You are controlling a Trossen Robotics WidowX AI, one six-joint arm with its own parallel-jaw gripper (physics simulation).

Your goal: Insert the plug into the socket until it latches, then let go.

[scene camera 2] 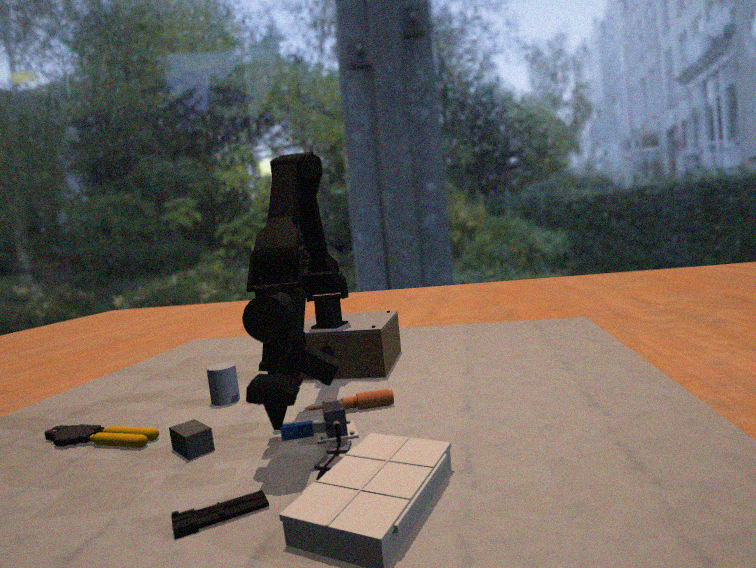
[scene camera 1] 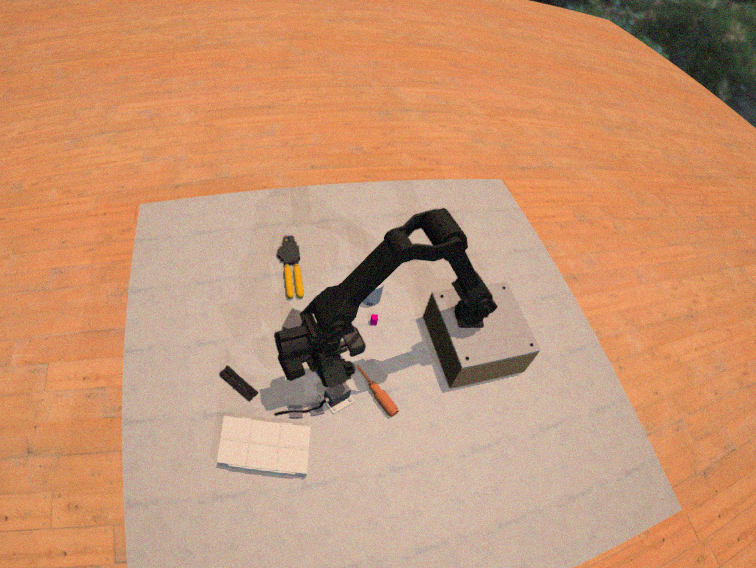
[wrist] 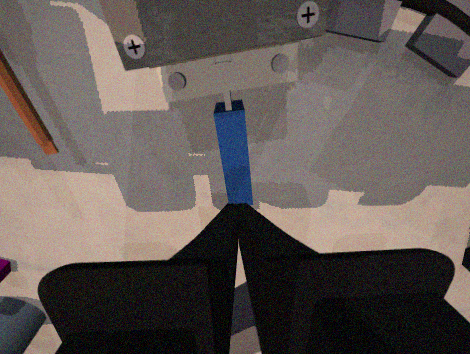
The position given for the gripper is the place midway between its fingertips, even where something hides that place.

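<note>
Gripper (scene camera 1: 318, 365) visible. Gripper (scene camera 2: 277, 428), orange-handled screwdriver (scene camera 2: 373, 399) resting on the table. Gripper (wrist: 236, 209) gripping a blue plug (wrist: 229, 116).
</note>
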